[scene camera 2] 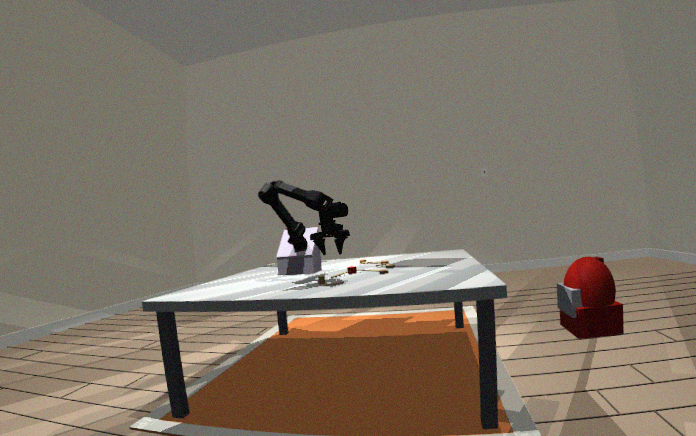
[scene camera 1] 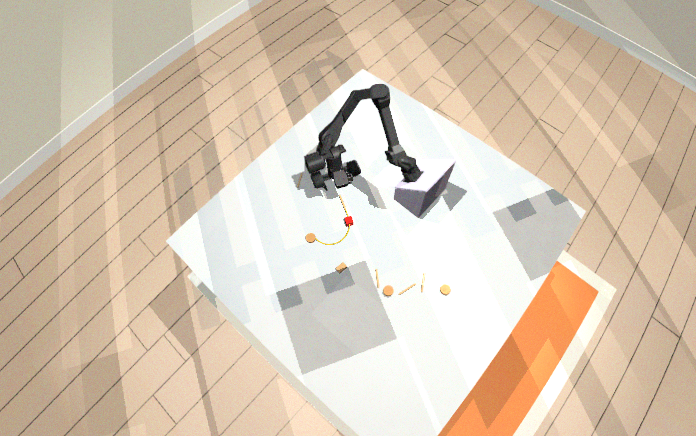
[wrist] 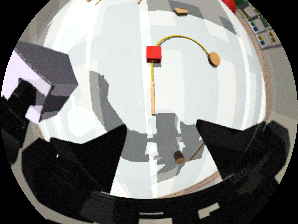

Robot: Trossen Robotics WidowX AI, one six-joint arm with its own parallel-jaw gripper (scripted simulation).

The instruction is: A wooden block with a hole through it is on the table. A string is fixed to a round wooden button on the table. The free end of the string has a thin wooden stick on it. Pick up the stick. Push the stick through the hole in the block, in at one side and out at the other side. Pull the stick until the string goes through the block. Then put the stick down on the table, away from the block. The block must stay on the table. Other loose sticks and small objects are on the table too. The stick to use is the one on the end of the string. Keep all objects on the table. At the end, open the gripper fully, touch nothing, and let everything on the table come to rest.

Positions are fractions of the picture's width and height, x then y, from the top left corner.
Labels:
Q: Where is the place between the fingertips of my gripper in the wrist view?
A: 0.55, 0.56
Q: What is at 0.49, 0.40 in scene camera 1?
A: My gripper.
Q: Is my gripper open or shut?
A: Open.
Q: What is my gripper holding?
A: Nothing.

